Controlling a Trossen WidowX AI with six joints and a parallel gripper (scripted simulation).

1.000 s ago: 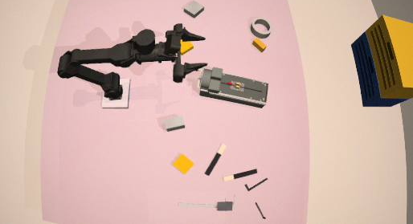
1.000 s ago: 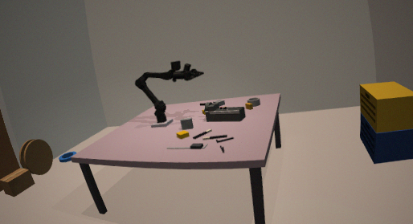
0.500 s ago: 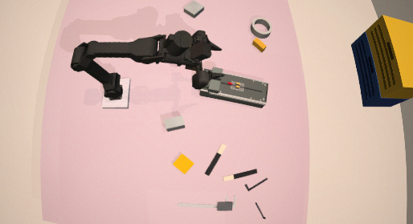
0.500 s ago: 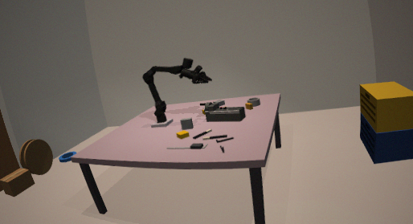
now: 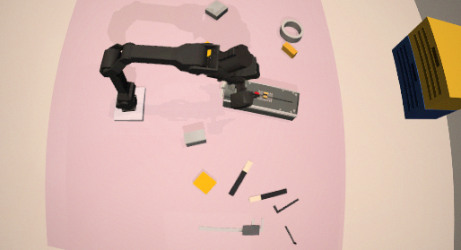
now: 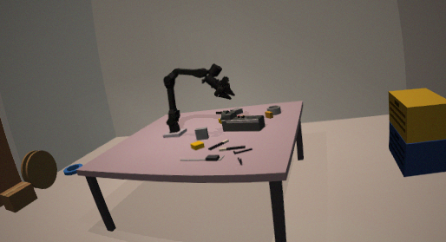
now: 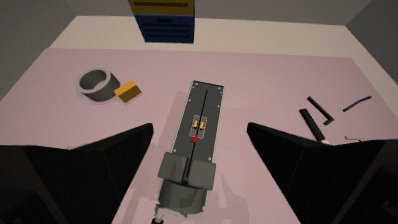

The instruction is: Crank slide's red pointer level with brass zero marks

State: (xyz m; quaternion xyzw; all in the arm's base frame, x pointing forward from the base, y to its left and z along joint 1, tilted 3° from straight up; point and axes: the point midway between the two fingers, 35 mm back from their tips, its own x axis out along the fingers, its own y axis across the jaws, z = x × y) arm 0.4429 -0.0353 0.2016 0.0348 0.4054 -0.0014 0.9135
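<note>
My gripper tip is now 130 mm past the dark crank handle, 110 mm above it and 70 mm to the right of it. Also, from my gripper tip: orange block (210 mm to the left, 190 mm below, 180 mm ahead); then red pointer (130 mm below, 10 mm to the left, 10 mm ahead).
</note>
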